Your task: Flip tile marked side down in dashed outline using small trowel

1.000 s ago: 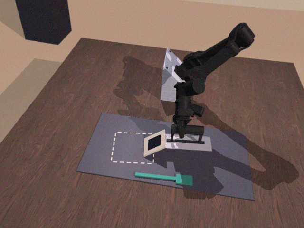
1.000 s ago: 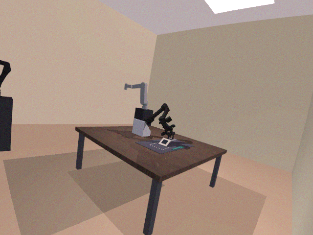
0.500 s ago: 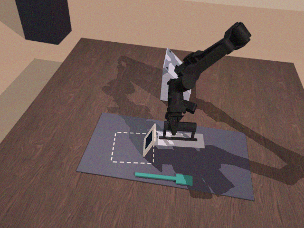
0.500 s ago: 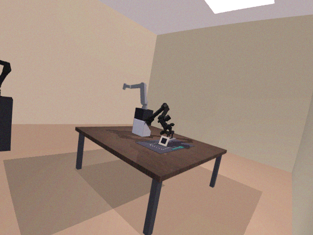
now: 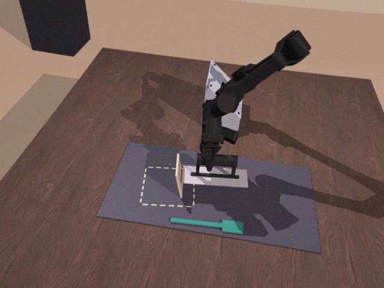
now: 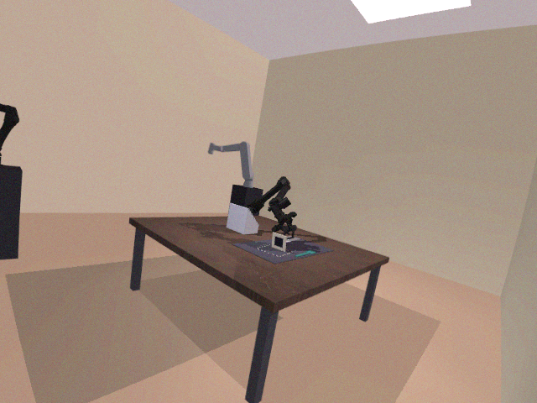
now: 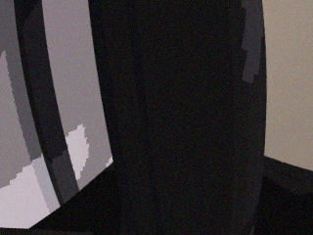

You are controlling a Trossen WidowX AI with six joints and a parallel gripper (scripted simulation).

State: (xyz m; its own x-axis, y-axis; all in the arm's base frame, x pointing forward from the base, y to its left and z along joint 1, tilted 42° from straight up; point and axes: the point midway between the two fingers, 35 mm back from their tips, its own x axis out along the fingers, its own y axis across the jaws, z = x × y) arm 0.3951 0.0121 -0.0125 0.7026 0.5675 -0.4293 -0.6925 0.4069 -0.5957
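The cream tile is 100 mm to the right of my gripper tip, 50 mm below it and 10 mm behind it. Round my gripper tip: grey mat (120 mm below, 20 mm behind, 10 mm to the left); green trowel (120 mm ahead, 100 mm below, 40 mm to the left).
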